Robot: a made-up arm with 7 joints.
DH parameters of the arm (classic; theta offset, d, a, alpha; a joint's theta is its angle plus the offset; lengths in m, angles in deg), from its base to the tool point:
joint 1: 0 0.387 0 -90
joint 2: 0 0 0 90
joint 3: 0 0.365 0.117 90
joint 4: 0 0 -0.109 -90
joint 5: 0 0.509 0 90
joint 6: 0 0 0.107 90
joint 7: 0 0 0 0
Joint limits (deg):
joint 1: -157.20..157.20
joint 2: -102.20..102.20
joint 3: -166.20..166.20
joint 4: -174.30..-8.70
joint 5: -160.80..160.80
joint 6: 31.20..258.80
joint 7: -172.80..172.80
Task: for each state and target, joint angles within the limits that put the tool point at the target. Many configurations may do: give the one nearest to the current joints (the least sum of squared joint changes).
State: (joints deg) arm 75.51 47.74 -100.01 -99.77 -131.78 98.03 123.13
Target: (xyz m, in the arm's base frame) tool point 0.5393 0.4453 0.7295
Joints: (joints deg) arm 118.93 62.86 -111.11 -107.29 -132.78 103.29 123.13
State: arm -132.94 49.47 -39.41 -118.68 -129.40 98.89 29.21
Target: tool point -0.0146 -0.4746 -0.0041
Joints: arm -100.23 39.83 4.08 -134.42 -128.85 108.36 29.21
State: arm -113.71 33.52 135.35 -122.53 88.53 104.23 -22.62
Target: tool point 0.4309 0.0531 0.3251
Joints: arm -122.24 29.72 126.59 -163.55 91.17 108.16 -22.62
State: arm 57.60 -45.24 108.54 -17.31 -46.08 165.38 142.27
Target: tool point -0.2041 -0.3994 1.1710
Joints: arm 61.09 -25.08 109.39 -8.70 -44.07 177.91 142.27
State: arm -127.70 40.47 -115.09 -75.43 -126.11 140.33 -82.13
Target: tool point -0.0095 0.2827 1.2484
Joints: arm -142.80 32.17 -164.02 -68.06 -128.79 133.74 -82.13
